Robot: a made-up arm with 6 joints. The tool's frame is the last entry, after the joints.
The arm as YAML. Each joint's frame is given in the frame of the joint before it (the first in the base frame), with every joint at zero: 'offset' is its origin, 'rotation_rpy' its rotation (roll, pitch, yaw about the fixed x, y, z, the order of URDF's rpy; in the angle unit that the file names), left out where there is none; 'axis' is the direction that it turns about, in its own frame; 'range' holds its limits. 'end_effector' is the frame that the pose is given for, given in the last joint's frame.
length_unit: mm
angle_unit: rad
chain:
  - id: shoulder
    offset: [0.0, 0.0, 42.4]
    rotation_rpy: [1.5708, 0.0, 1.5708]
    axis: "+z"
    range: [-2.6, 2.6]
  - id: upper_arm
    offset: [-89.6, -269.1, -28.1]
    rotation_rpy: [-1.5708, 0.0, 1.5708]
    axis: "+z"
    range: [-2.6, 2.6]
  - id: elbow
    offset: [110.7, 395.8, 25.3]
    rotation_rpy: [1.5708, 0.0, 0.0]
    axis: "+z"
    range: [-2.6, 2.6]
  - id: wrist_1
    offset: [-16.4, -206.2, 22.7]
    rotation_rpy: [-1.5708, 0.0, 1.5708]
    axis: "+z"
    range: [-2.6, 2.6]
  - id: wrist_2
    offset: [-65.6, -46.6, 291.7]
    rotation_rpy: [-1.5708, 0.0, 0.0]
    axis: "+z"
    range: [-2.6, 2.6]
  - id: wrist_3
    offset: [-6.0, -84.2, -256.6]
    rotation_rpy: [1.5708, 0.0, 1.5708]
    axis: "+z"
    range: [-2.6, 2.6]
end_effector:
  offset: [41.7, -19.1, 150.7]
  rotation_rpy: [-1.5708, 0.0, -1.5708]
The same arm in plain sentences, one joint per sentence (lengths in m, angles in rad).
The arm has six revolute joints in a row. What follows holds with every joint at zero, and every direction is one of the base frame's. The first joint is mounted 0.0424 m along +z from the base frame's origin and rotates about +x, from -2.6 to 2.6 rad. The second joint is mounted 0.0281 m along -x and 0.0896 m along -y and 0.2691 m along -z from the first joint and rotates about -y, from -2.6 to 2.6 rad. The third joint is mounted 0.3958 m along -x and 0.0253 m along -y and 0.1107 m along +z from the second joint and rotates about +x, from -2.6 to 2.6 rad. The fourth joint is mounted 0.0227 m along +x and 0.2062 m along +y and 0.0164 m along -z from the third joint and rotates about -z, from -2.6 to 2.6 rad. The fifth joint is mounted 0.0466 m along +x and 0.0656 m along +y and 0.2917 m along -z from the fourth joint and rotates about -x, from -2.6 to 2.6 rad. The sixth joint is mounted 0.2566 m along +x and 0.006 m along +y and 0.0842 m along -z from the fifth joint and rotates about -y, from -2.6 to 2.6 rad. The tool frame, which is the frame that the pose is given for, is mounted 0.0191 m along +x and 0.1507 m along -y and 0.0417 m along +z from the sixth joint; its axes are the base frame's turned by roll 0, pitch 0 and yaw 0 rad (as in URDF: about the fixed x, then y, then z).
